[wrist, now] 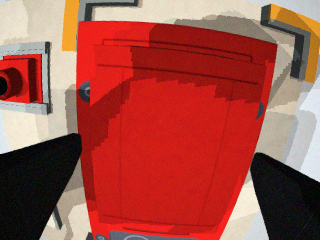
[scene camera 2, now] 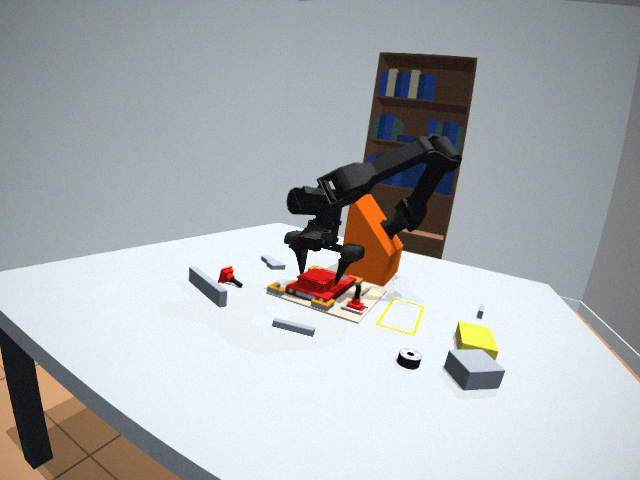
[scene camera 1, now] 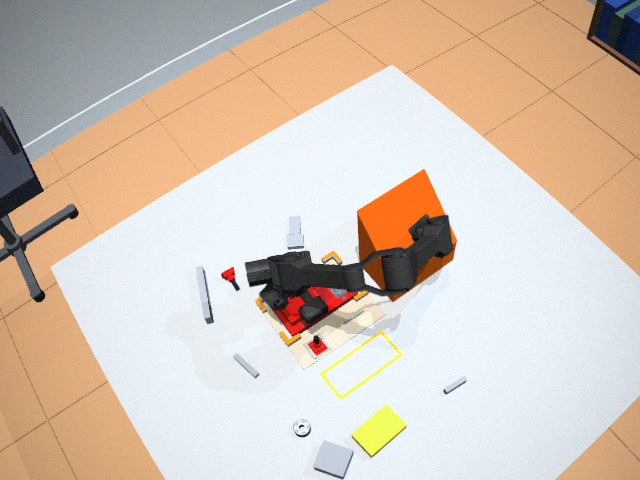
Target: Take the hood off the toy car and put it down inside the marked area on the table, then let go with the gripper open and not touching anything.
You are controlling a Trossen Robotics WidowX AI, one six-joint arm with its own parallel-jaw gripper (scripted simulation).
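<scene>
My gripper [scene camera 2: 318, 279] is open and holds nothing, and you'd also find a hood [scene camera 2: 315, 280] there, plus a yellow block [scene camera 2: 469, 336]. Scene camera 1 shows my gripper too [scene camera 1: 300, 303]. As for the wrist view, there's my gripper [wrist: 168, 153] along with the hood [wrist: 170, 129], but the yellow block is out of frame in the wrist view.
</scene>
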